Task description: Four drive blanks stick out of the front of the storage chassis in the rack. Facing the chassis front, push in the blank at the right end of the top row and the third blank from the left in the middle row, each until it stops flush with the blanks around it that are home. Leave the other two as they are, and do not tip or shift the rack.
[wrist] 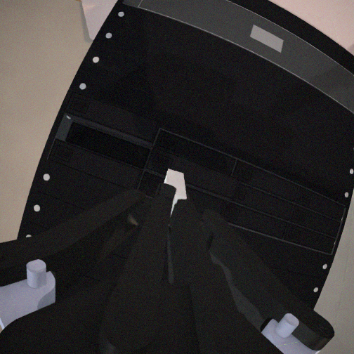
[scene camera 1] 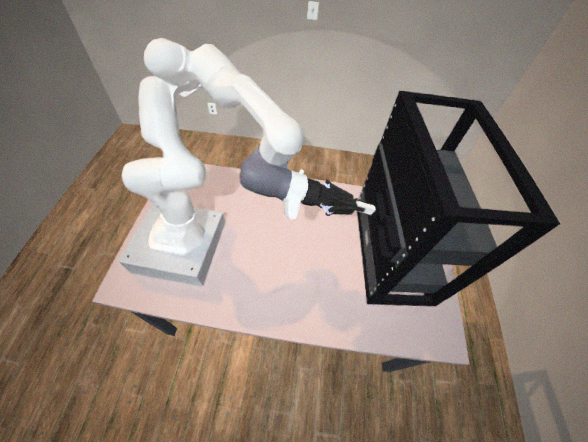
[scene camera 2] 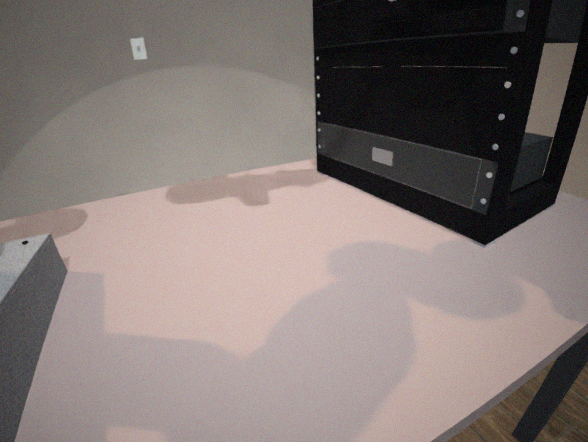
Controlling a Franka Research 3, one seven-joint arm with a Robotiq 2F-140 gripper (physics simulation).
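The black rack point(scene camera 1: 500, 216) point(scene camera 2: 525, 207) stands upright, its front towards the arm. In the wrist view the rack is seen upside down, so the chassis's right end lies at the left. There the blank at the right end of the top row point(wrist: 95, 162) shows as a dark block beside a darker recess. The third blank from the left in the middle row point(wrist: 200, 173) lies just beyond the fingertips. How far each stands out is hard to tell in the dark. My gripper point(scene camera 1: 366, 207) point(wrist: 171, 183) is shut and empty, its pale tip before the chassis front; contact cannot be told.
A grey panel point(scene camera 2: 430, 172) point(wrist: 210, 27) with a pale label spans the rack's bottom. The rack stands on the pink table point(scene camera 1: 280, 310) point(scene camera 2: 200, 250). The arm's base plate point(scene camera 1: 165, 270) is at the table's other end. Other dark blanks point(wrist: 260, 195) adjoin the fingertip area.
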